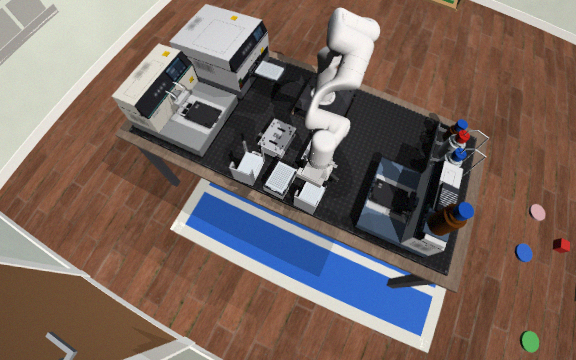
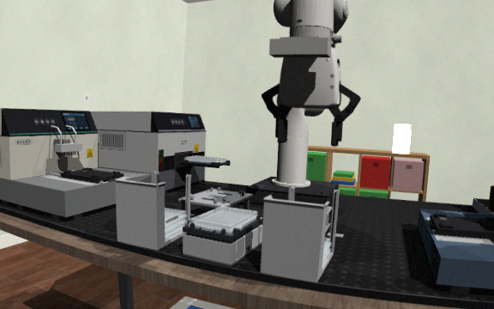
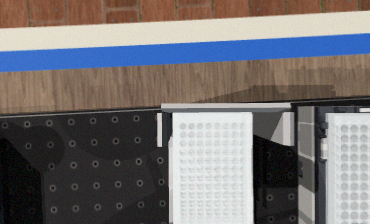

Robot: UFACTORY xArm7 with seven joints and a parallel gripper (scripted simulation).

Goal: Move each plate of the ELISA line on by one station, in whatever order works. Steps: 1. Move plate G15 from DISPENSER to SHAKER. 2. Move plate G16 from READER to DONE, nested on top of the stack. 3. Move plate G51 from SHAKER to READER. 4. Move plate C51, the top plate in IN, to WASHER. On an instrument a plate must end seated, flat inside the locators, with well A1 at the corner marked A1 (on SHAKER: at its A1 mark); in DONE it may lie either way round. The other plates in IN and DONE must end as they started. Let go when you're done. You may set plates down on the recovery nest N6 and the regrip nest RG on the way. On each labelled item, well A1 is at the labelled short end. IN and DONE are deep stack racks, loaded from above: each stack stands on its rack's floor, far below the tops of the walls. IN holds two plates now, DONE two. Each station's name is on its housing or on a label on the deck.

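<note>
The plate C51 is 200 mm below my hand. From my hand the other things lie so: reader's dark tray (520 mm behind, 440 mm to the right, 120 mm below); washer nest (150 mm behind, 630 mm to the right, 140 mm below); DONE label (100 mm behind, 310 mm to the right, 220 mm below).
</note>
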